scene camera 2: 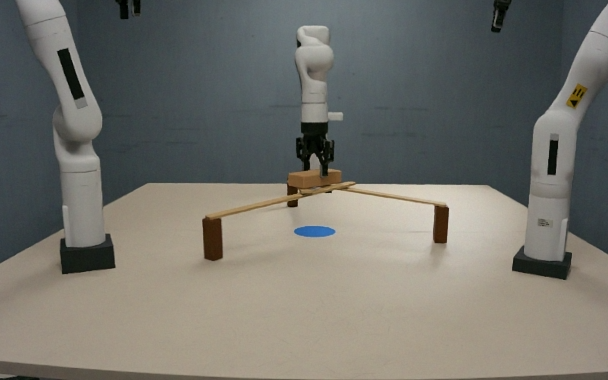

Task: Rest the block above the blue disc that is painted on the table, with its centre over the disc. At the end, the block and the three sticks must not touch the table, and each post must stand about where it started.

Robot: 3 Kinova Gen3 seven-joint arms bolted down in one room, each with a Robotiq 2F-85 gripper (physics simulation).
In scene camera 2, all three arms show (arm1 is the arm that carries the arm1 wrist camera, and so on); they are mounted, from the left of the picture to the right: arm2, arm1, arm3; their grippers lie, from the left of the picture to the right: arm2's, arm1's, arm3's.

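The orange-brown block (305,179) is at the back centre, over the crossing sticks; whether it presses on them is unclear. Arm1's gripper (315,171) is shut on the block, one finger in front and one behind. One stick (255,205) slopes up from the left post (213,239) to the crossing. Another stick (395,195) runs from the right post (440,225) to it. The third stick is mostly hidden under the block, near the back post (292,196). The blue disc (314,231) lies nearer the camera than the block. Arm2's gripper (130,10) is open, high left. Arm3's gripper (496,25) is high right, its opening unclear.
Arm2's dark base (87,257) stands at the left of the table (310,310), and arm3's dark base (541,265) at the right. Arm1 (314,90) rises at the back centre. The table's front edge runs along the bottom.
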